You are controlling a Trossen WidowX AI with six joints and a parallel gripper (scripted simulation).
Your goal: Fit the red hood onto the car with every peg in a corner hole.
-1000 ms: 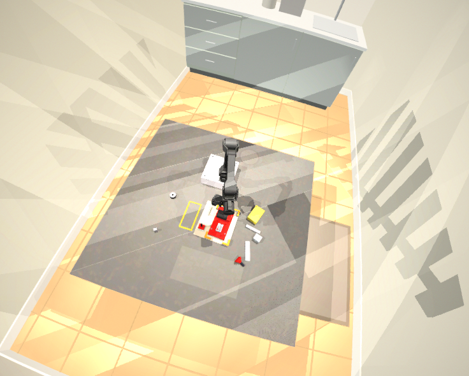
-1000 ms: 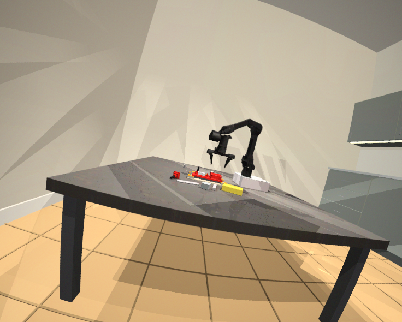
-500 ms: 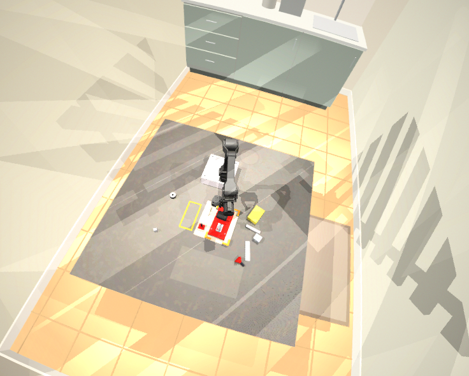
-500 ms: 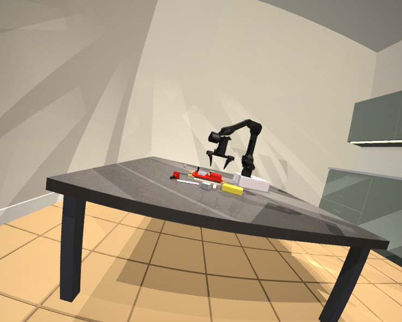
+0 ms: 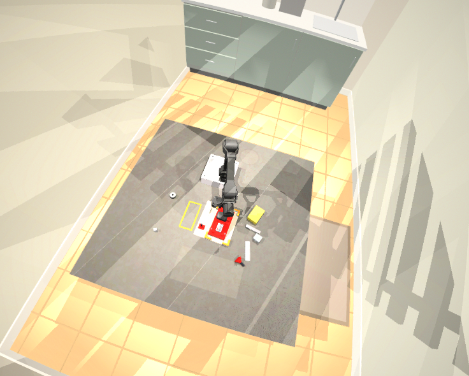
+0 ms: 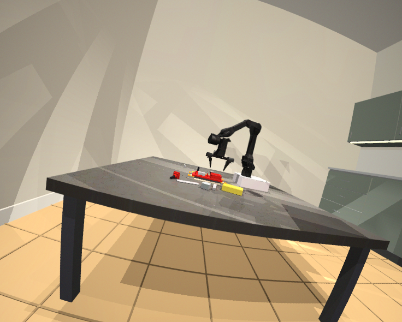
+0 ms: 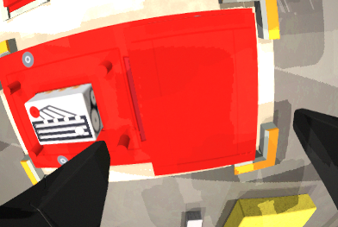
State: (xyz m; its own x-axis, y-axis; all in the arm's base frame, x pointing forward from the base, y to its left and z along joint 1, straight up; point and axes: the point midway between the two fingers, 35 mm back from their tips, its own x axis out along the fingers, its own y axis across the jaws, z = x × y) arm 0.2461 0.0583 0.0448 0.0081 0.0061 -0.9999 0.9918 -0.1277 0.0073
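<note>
The red hood is 40 mm below my gripper tip. From my gripper tip the other things lie so: yellow block (200 mm to the left, 70 mm below, 60 mm behind); white engine block (90 mm ahead, 60 mm below, 10 mm to the right); cream jig (70 mm below, 60 mm ahead, 20 mm to the right).
</note>
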